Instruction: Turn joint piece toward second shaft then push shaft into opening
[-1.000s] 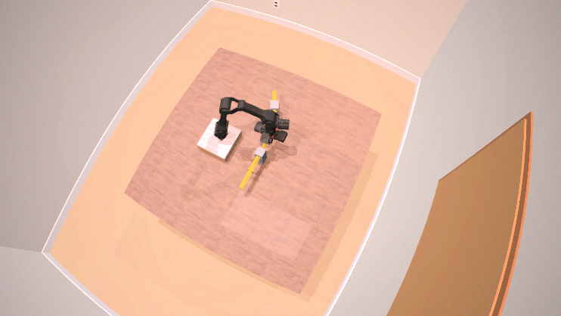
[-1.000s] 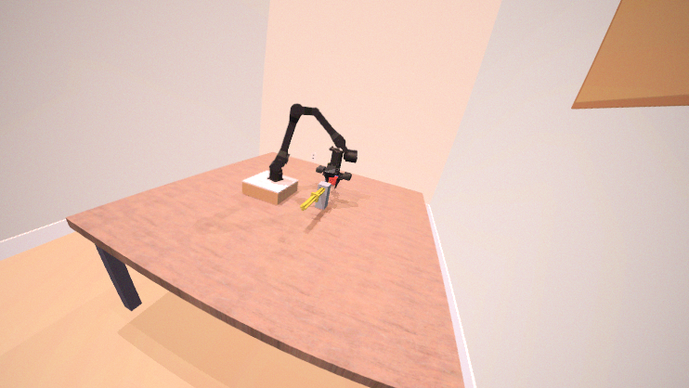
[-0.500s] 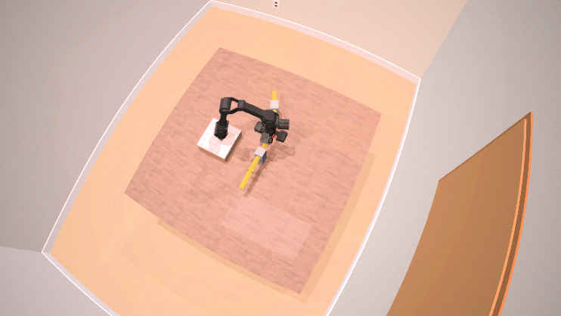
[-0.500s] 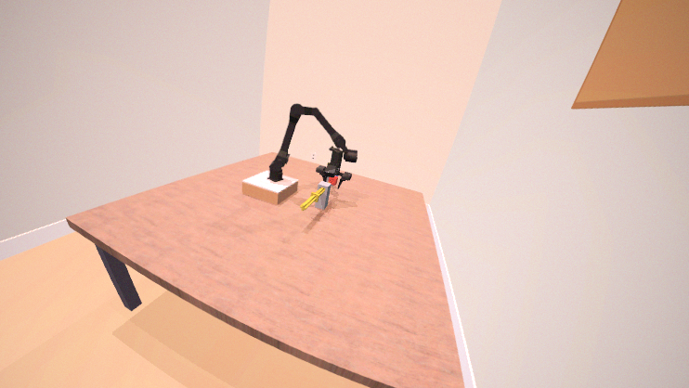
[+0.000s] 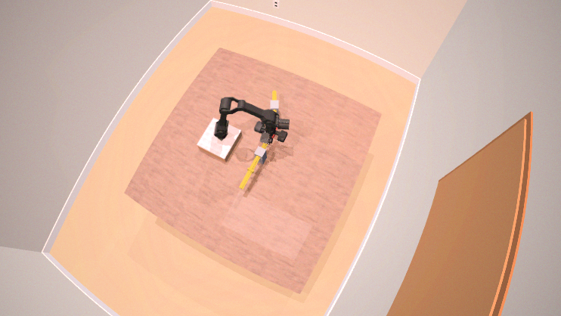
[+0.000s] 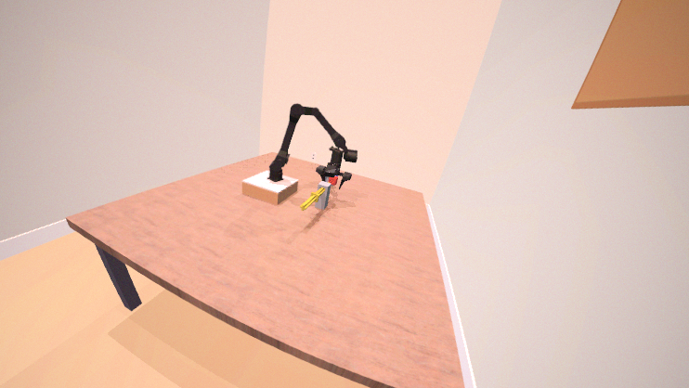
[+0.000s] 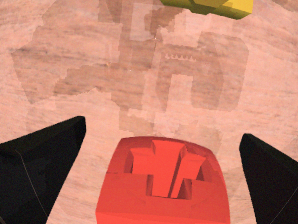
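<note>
Now: gripper tip 20 mm to the right of the red joint piece and 40 mm below it.
</note>
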